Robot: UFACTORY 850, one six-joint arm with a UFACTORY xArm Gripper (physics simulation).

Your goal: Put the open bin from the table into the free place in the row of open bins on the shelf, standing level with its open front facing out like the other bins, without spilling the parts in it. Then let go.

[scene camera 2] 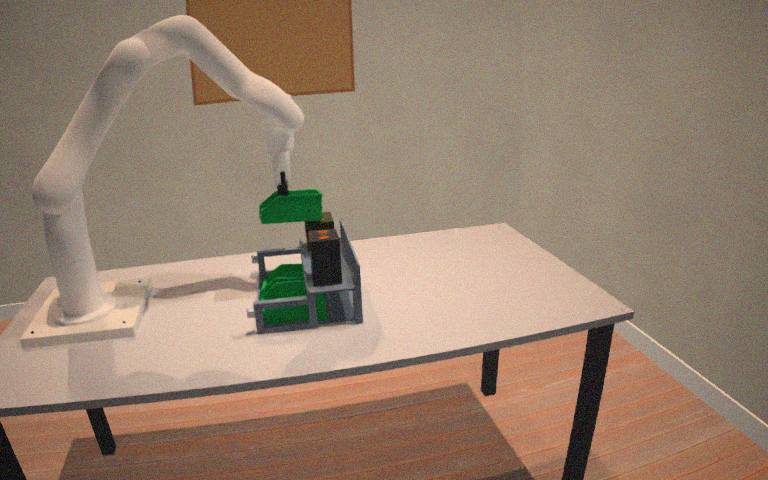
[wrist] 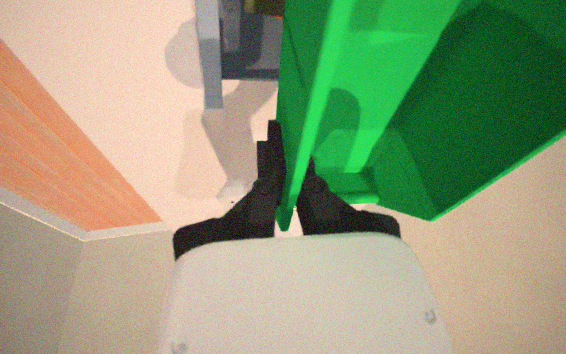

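A green open bin (scene camera 2: 291, 206) (wrist: 380, 85) hangs in the air above the shelf, about level in the scene view, its low open front toward the robot's base. My gripper (scene camera 2: 282, 191) (wrist: 280, 135) is shut on the bin's side wall, with one finger on each side of it. The grey shelf (scene camera 2: 283, 303) (wrist: 210, 60) stands on the table below the bin. Green bins (scene camera 2: 286, 312) stand in its lower level, fronts toward the robot's base. The free place cannot be made out. Parts in the held bin cannot be made out.
Two dark boxes with orange marks stand on the shelf's upper rear part; the nearer box (scene camera 2: 325, 257) is close below and beside the held bin's back end. A grey upright panel (scene camera 2: 350, 251) rises behind them. The table (scene camera 2: 453, 283) carries the shelf and the robot's base plate (scene camera 2: 84, 331).
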